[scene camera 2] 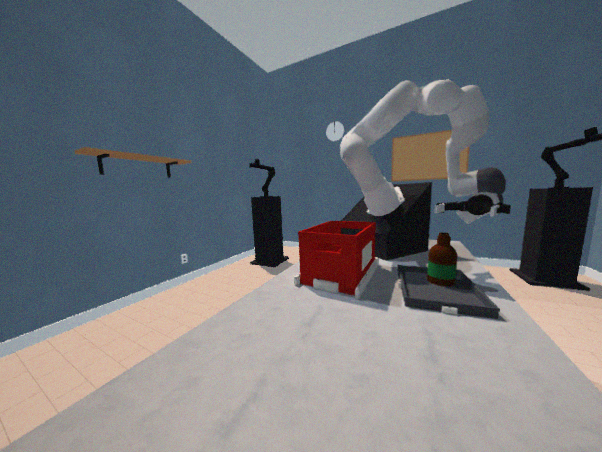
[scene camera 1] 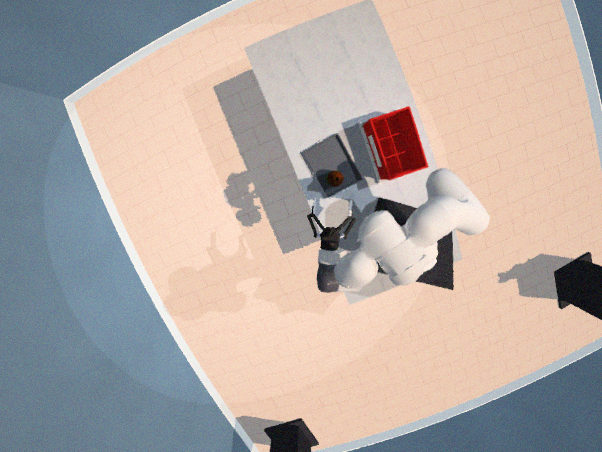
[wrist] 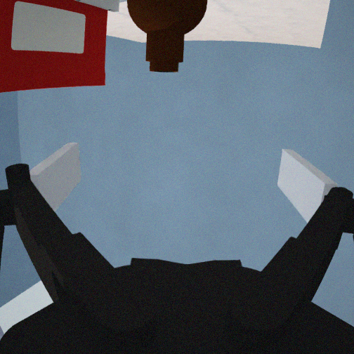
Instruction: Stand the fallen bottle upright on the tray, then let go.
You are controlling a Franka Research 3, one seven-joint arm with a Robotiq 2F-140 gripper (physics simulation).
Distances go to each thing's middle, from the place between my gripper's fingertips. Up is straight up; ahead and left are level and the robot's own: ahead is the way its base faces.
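Scene:
Brown bottle point(scene camera 2: 442, 262): my hand is 140 mm above it, 60 mm short of it and 50 mm to the left of it.

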